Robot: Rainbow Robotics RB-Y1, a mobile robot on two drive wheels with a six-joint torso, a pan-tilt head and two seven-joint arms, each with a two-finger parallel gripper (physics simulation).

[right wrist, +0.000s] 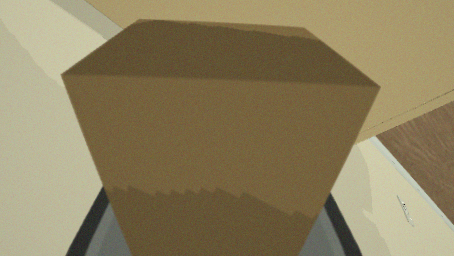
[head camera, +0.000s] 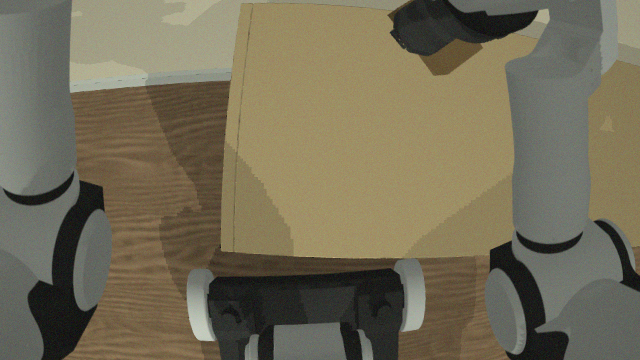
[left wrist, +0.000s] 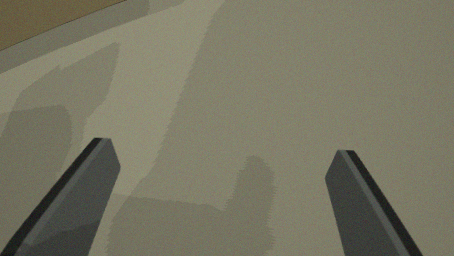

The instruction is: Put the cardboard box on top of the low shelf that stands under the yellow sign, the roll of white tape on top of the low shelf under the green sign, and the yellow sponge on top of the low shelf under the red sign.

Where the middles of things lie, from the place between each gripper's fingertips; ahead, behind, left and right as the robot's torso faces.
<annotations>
I see the brown cardboard box [right wrist: 200,131] 10 mm behind my right hand, 10 mm to the right of it and 10 mm above it.
My left gripper is now 100 mm past the brown cardboard box, 310 mm to the left of it and 70 mm above it.
</annotations>
